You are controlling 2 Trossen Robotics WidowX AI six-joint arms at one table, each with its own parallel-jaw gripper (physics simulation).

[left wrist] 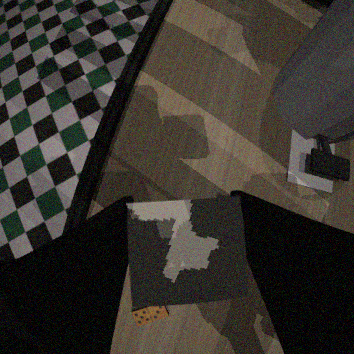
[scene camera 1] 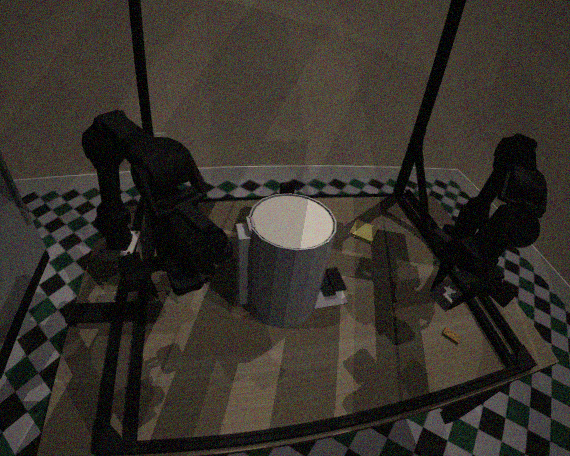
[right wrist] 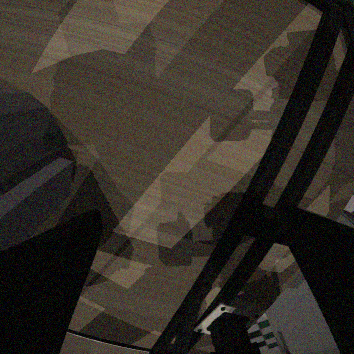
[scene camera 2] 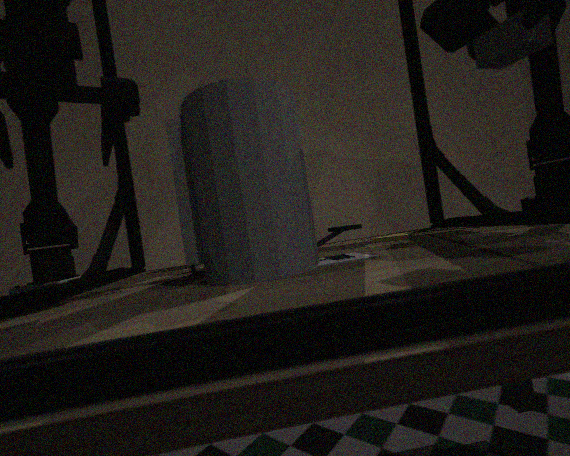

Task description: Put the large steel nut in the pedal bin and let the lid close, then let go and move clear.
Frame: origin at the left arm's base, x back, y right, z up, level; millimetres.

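Seen in the pictures: left gripper, fingertip midpoint: [left wrist: 182, 202] [scene camera 1: 439, 300] [scene camera 2: 498, 42]; right gripper, fingertip midpoint: [right wrist: 192, 217] [scene camera 2: 60, 167]; left arm's base, origin of the base link: [scene camera 1: 461, 235] [scene camera 2: 560, 194]; right arm's base, origin of the base link: [scene camera 1: 119, 242] [right wrist: 227, 323] [scene camera 2: 54, 280].
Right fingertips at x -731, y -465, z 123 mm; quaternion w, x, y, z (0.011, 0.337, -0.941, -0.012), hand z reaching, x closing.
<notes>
Pixels of each thing's middle, then the offset from my right fingertips to it.
- grey pedal bin, body centre: [scene camera 2: 251, 189] [scene camera 1: 286, 264] dx +179, dy +148, dz -44 mm
- large steel nut, body centre: [left wrist: 185, 247] [scene camera 2: 511, 42] [scene camera 1: 446, 294] dx +493, dy +55, dz +36 mm
- yellow pad, body centre: [scene camera 2: 394, 236] [scene camera 1: 363, 231] dx +398, dy +455, dz -165 mm
- orange domino, body centre: [left wrist: 149, 312] [scene camera 1: 451, 335] dx +620, dy +102, dz -167 mm
The grey pedal bin [scene camera 1: 288, 271] [scene camera 2: 251, 190] [left wrist: 316, 88] stands mid-table with its pale lid [scene camera 1: 292, 222] down. Its black pedal [scene camera 1: 333, 280] [left wrist: 328, 165] [scene camera 2: 339, 231] sticks out on the right of its base. My left gripper [scene camera 1: 450, 291] [left wrist: 182, 202] is shut on the large steel nut [left wrist: 197, 225], a grey block between its dark fingers, held above the table to the right of the bin. My right gripper [scene camera 1: 185, 282] [right wrist: 192, 217] is open and empty, low beside the bin's left side; the bin's wall [right wrist: 21, 140] shows at the left of the right wrist view.
A yellow pad [scene camera 1: 364, 231] lies behind the bin on the right. An orange domino [scene camera 1: 451, 335] [left wrist: 149, 314] lies near the table's right edge, under the held nut. Black frame bars [scene camera 1: 428, 104] surround the table, with a checkered floor beyond.
</notes>
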